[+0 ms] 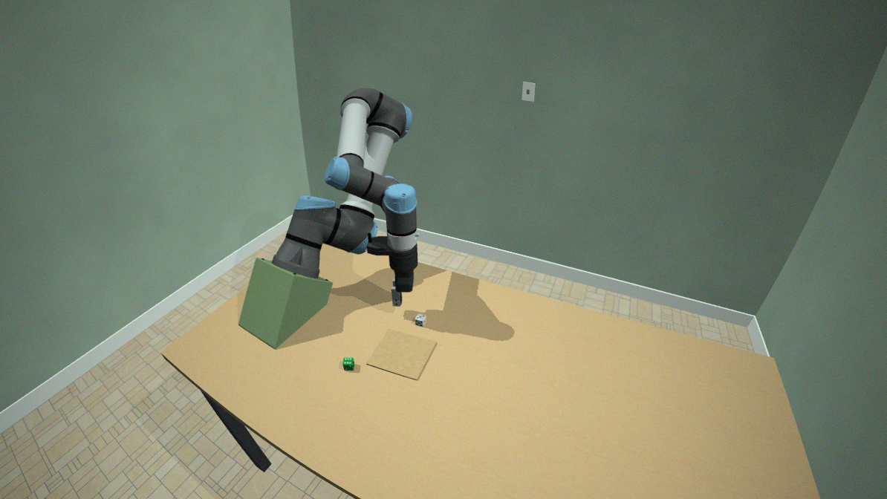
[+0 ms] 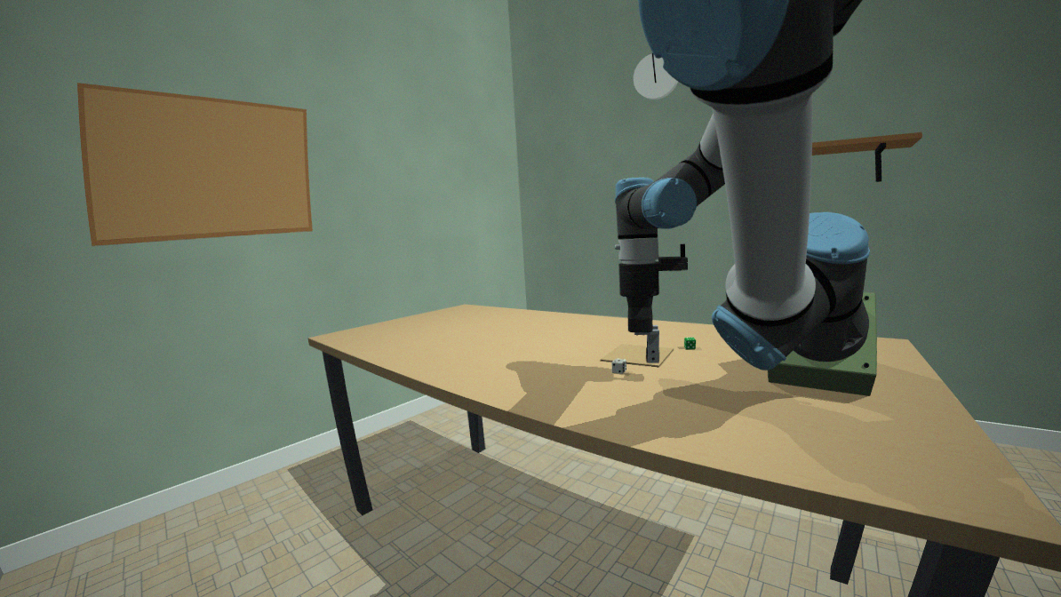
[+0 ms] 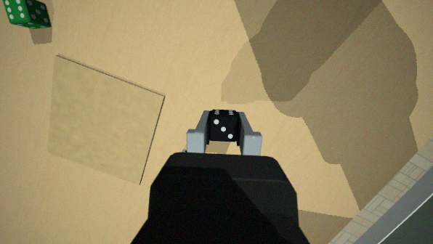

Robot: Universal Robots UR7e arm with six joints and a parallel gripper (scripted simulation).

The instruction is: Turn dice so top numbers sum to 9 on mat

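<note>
Right now my hand is 130 mm to the left of the tan mat, 100 mm short of it and 60 mm above it. Round my hand: white die 80 mm ahead, 50 mm below, 10 mm to the right; then green die 240 mm to the right, 50 mm below, 10 mm ahead; then black die 10 mm below.
</note>
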